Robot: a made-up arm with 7 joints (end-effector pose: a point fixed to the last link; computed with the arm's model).
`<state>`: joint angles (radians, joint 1 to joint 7).
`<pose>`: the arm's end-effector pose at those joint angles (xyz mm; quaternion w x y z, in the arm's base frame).
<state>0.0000 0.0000 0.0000 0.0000 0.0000 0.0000 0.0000</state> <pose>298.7 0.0 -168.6 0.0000 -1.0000 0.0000 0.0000</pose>
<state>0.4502 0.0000 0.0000 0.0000 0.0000 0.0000 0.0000</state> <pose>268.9 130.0 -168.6 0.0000 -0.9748 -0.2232 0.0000</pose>
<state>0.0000 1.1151 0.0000 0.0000 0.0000 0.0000 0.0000</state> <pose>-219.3 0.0 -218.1 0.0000 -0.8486 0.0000 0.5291</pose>
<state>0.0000 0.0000 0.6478 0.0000 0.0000 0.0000 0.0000</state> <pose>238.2 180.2 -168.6 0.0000 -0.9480 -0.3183 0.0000</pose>
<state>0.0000 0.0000 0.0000 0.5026 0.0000 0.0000 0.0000</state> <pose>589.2 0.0 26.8 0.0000 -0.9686 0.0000 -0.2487</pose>
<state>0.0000 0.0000 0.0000 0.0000 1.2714 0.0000 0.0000</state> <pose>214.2 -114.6 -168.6 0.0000 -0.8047 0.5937 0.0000</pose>
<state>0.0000 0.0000 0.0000 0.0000 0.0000 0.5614 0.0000</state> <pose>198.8 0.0 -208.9 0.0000 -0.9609 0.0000 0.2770</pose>
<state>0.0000 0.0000 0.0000 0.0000 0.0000 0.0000 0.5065</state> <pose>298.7 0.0 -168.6 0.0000 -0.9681 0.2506 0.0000</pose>
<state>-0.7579 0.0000 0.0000 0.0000 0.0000 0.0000 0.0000</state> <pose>216.9 -205.3 -168.6 0.0000 -0.9291 0.3699 0.0000</pose>
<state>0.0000 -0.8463 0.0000 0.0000 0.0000 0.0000 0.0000</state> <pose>490.5 0.0 186.8 0.0000 -0.9118 0.0000 -0.4106</pose>
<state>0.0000 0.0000 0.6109 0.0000 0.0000 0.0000 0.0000</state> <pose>244.7 171.3 -168.6 0.0000 -0.9537 -0.3007 0.0000</pose>
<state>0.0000 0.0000 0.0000 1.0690 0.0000 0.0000 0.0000</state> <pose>758.2 0.0 382.1 0.0000 -0.8605 0.0000 -0.5094</pose>
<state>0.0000 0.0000 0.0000 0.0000 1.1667 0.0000 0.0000</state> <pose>225.9 -110.2 -168.6 0.0000 -0.8346 0.5508 0.0000</pose>
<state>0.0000 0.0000 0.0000 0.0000 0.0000 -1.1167 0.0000</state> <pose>369.0 0.0 25.1 0.0000 -0.8481 0.0000 -0.5298</pose>
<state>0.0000 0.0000 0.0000 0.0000 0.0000 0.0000 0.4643</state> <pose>298.7 0.0 -168.6 0.0000 -0.9732 0.2301 0.0000</pose>
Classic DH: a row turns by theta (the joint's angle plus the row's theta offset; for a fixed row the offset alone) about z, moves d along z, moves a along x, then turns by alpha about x. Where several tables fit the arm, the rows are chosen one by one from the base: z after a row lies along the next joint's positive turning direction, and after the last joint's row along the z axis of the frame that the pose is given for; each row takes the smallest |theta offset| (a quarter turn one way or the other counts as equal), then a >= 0, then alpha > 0; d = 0 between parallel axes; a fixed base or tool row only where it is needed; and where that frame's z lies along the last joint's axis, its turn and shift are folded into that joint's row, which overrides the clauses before.
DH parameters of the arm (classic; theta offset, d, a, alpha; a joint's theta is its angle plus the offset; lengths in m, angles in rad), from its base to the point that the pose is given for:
joint 1: 0 0.222 0 -1.5708
joint 2: 0 0 0 1.5708
joint 3: 0 0.2729 0.0633 1.5708
joint 4: 0 0 0.1155 1.5708
joint 5: 0 0.5104 0 1.5708
joint 6: 0 0 0.1199 -1.5708
joint 7: 0 0.1531 0 0

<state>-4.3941 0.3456 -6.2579 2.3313 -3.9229 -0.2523 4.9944</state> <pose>-136.8 720.8 715.3 0.7758 -0.5948 -0.1812 -0.1070</pose>
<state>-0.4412 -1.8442 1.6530 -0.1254 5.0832 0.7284 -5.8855</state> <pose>418.6 -102.6 345.2 0.9522 0.2481 0.1781 0.0035</pose>
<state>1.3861 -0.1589 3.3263 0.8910 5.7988 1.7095 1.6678</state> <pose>-73.2 -487.7 6.1 0.2341 0.0457 -0.8643 -0.4428</pose>
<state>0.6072 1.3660 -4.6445 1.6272 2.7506 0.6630 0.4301</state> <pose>-97.6 856.1 359.4 0.0158 0.0042 0.5459 0.8377</pose>
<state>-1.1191 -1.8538 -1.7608 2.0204 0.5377 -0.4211 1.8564</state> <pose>-719.6 418.4 -165.3 0.1311 0.7275 -0.4793 -0.4732</pose>
